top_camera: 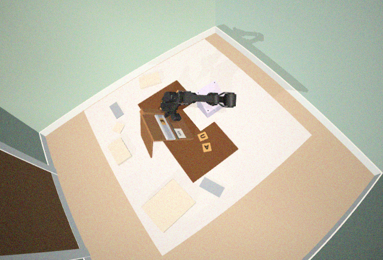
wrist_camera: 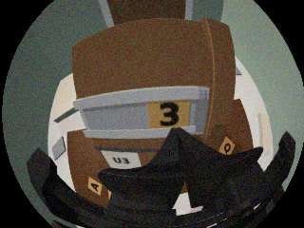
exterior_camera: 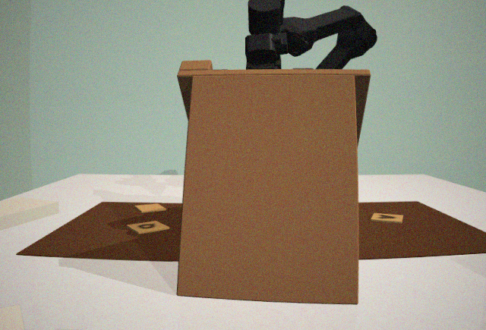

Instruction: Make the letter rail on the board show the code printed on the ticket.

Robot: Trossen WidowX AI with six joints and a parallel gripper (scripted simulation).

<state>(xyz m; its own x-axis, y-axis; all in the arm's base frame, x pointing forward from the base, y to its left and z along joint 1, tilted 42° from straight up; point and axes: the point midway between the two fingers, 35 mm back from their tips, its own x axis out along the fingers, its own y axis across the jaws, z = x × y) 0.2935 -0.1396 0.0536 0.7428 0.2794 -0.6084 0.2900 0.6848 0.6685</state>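
My gripper tip is 110 mm to the right of the white ticket, 110 mm above it and 10 mm past it. Also, from my gripper tip: brown mat 190 mm below, 130 mm behind, 50 mm to the left.
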